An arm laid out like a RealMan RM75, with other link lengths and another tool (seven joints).
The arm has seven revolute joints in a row. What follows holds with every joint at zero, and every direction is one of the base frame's. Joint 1 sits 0.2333 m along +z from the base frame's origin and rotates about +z. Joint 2 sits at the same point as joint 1 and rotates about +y. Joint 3 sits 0.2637 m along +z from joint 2 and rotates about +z. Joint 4 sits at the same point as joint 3 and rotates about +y. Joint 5 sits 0.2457 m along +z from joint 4 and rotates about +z. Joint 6 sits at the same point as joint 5 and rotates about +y. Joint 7 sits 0.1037 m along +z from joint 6 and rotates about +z. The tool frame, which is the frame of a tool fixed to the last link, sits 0.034 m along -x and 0.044 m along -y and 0.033 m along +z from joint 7; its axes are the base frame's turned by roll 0, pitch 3.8 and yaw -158.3 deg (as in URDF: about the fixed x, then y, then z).
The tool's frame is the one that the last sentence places.
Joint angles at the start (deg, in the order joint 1, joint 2, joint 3, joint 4, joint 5, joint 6, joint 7):
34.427 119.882 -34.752 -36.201 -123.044 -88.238 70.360
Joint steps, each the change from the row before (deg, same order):
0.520 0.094 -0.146 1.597 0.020 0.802 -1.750
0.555 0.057 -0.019 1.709 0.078 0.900 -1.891
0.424 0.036 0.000 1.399 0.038 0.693 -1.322
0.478 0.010 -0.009 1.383 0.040 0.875 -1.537
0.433 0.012 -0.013 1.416 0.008 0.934 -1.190
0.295 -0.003 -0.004 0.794 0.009 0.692 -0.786
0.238 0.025 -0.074 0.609 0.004 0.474 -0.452
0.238 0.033 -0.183 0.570 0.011 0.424 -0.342
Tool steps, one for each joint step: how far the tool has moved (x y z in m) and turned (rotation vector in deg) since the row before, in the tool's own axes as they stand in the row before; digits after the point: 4 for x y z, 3 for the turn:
-0.0024 -0.0016 0.0068 0.512 -0.107 -0.850
-0.0022 -0.0014 0.0065 0.403 0.022 -0.905
-0.0022 -0.0011 0.0051 0.326 -0.013 -0.488
-0.0016 -0.0009 0.0051 0.164 -0.049 -0.791
-0.0024 -0.0007 0.0050 0.084 -0.111 -0.385
-0.0009 -0.0001 0.0029 -0.094 -0.084 -0.395
-0.0008 -0.0004 0.0027 0.040 -0.115 -0.169
-0.0008 -0.0006 0.0029 0.124 -0.190 -0.121

